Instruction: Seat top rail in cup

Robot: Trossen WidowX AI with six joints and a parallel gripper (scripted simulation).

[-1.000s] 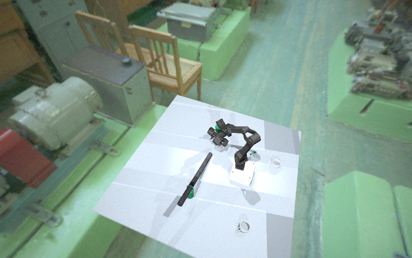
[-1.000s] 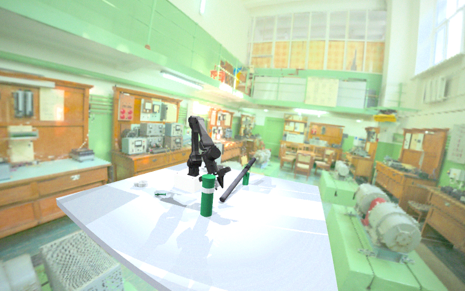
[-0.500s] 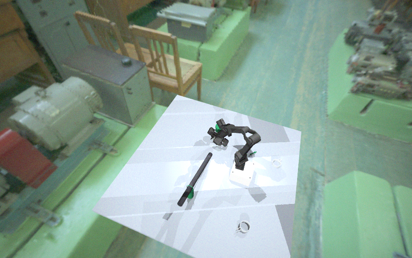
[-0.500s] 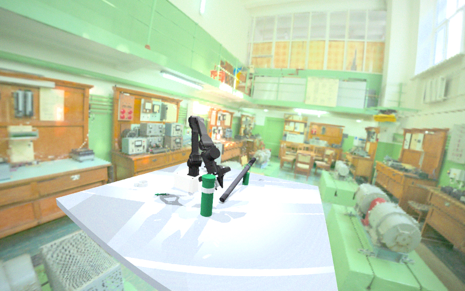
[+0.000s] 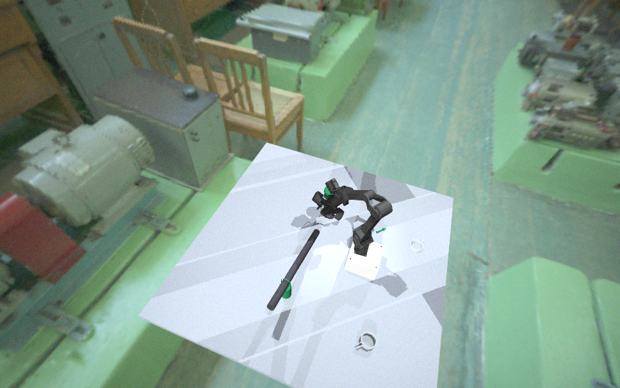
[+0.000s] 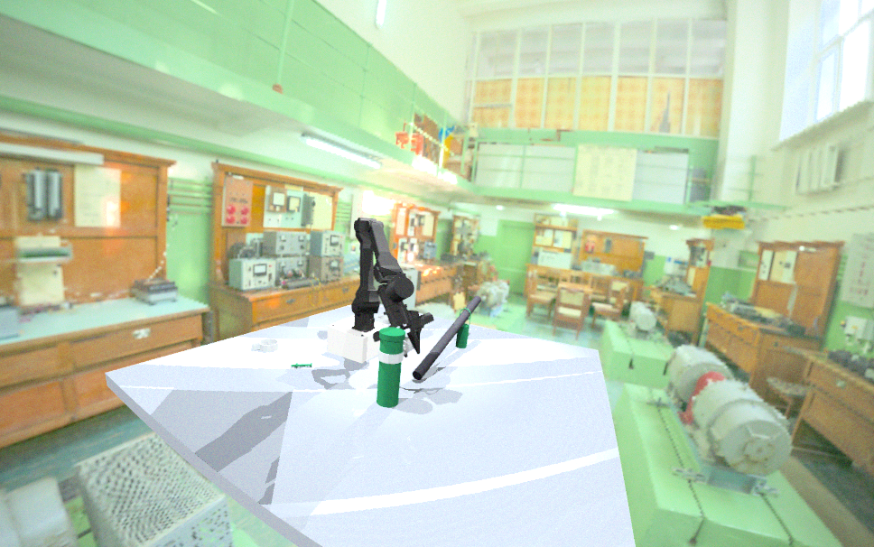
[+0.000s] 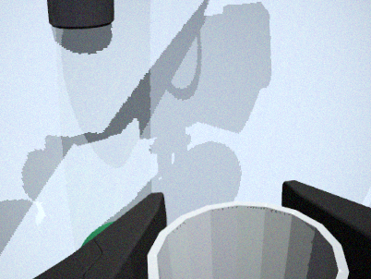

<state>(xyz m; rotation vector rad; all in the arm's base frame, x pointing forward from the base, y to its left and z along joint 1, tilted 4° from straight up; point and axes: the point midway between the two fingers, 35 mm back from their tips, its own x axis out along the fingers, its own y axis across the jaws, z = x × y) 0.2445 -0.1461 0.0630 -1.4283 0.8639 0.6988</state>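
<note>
My gripper tip is now 30 mm below the grey rail-end cup, 20 mm to the left of it and 20 mm past it. From my gripper tip the other things lie so: small green bolt: 350 mm behind, 100 mm below, 60 mm to the right; then green loop cap: 450 mm to the left, 30 mm ahead, 10 mm below.
</note>
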